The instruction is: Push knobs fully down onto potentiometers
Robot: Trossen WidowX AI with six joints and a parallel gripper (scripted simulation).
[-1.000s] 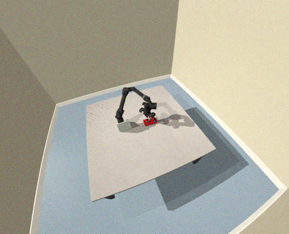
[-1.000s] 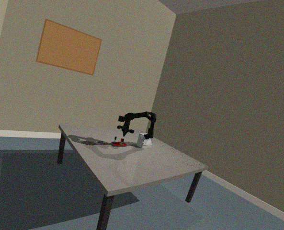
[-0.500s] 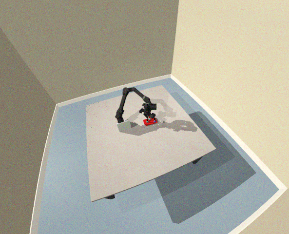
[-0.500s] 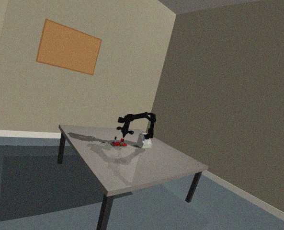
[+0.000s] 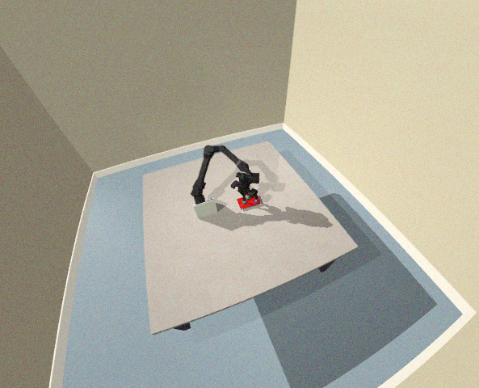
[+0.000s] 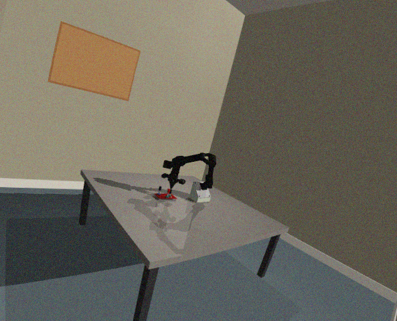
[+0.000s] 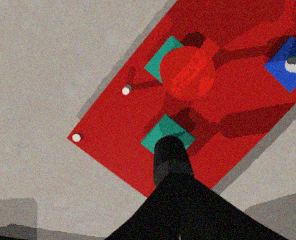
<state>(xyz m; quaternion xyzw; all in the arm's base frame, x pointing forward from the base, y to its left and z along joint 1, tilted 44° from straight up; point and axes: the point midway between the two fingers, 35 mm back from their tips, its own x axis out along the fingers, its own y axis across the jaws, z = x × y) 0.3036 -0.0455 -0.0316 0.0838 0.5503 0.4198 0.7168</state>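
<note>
My gripper tip is 4 cm above the teal potentiometer. From my gripper tip the other things lie so: red knob: 4 cm ahead, 2 cm to the left, 1 cm below.
</note>
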